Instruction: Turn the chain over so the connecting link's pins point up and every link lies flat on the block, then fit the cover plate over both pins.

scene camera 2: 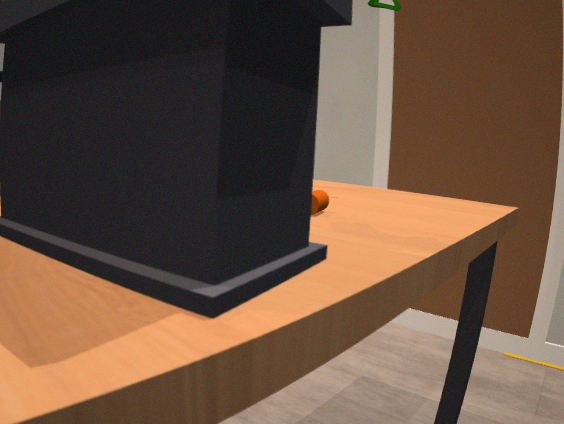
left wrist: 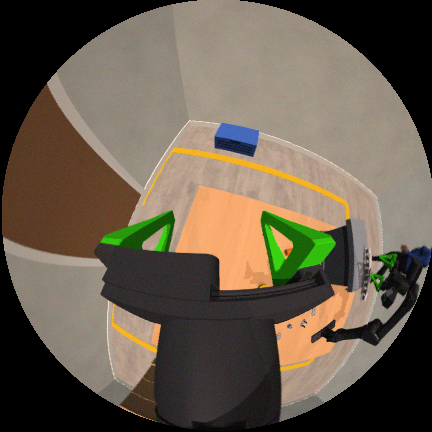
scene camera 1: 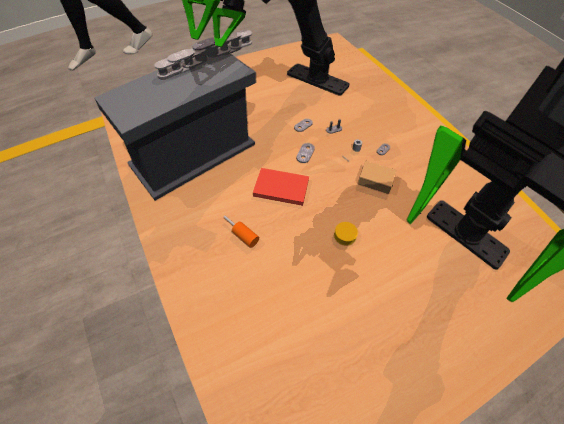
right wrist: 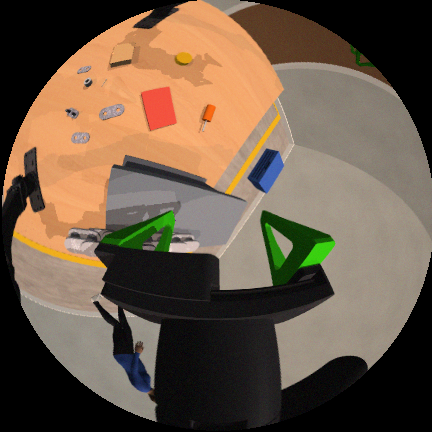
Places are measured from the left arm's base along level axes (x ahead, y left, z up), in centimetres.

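Pixels of known places: left gripper, between the fingertips: (scene camera 2: 396, 1) (left wrist: 217, 214) (scene camera 1: 457, 260); right gripper, between the fingertips: (left wrist: 374, 265) (scene camera 1: 207, 42) (right wrist: 217, 214); left arm's base, origin of its link: (scene camera 1: 467, 234); right arm's base, origin of its link: (left wrist: 323, 330) (scene camera 1: 317, 80).
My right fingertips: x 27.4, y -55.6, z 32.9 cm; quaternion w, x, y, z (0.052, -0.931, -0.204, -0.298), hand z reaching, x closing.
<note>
Ahead of a thing's pixels: the offset from my right fingertips to its middle. Level surfaces: height alone.
The silver chain {dz -9.1, dx +0.1, dy -11.5 cm} (scene camera 1: 186, 58) (left wrist: 366, 274) (right wrist: 182, 243) stretches along the far edge of the dark block's top {dz -10.9 cm} (scene camera 1: 150, 100) (left wrist: 357, 250) (right wrist: 200, 205); one end reaches past its edge in the right wrist view. Which way its pins point is unclear. My right gripper (scene camera 1: 207, 41) (right wrist: 217, 214) is open and empty, its fingertips close above the chain's middle in scene camera 1. My left gripper (scene camera 1: 460, 260) (left wrist: 217, 214) is open and empty over the picture's right side. Loose grey link plates {dz -32.7, dx -25.2, dy +4.1 cm} (scene camera 1: 303, 125) {dz -32.6, dx -17.7, dy +12.1 cm} (scene camera 1: 305, 153) {dz -32.7, dx -34.6, dy +25.2 cm} (scene camera 1: 383, 149) lie on the table; which is the cover plate is unclear. A two-pin link {dz -31.3, dx -30.5, dy +11.0 cm} (scene camera 1: 334, 128) stands pins up.
A red box {dz -32.1, dx -4.9, dy +16.3 cm} (scene camera 1: 281, 186) (right wrist: 159, 108), orange-handled screwdriver {dz -31.4, dx +10.7, dy +19.1 cm} (scene camera 1: 245, 234) (right wrist: 209, 113), yellow disc {dz -31.9, dx -5.9, dy +35.6 cm} (scene camera 1: 346, 232), tan block {dz -31.4, dx -23.9, dy +30.5 cm} (scene camera 1: 377, 176) and small roller {dz -31.7, dx -29.2, dy +20.0 cm} (scene camera 1: 357, 146) are on the table. A blue crate (left wrist: 237, 139) (right wrist: 266, 170) stands on the floor. A person (right wrist: 131, 367) is behind the dark block.
</note>
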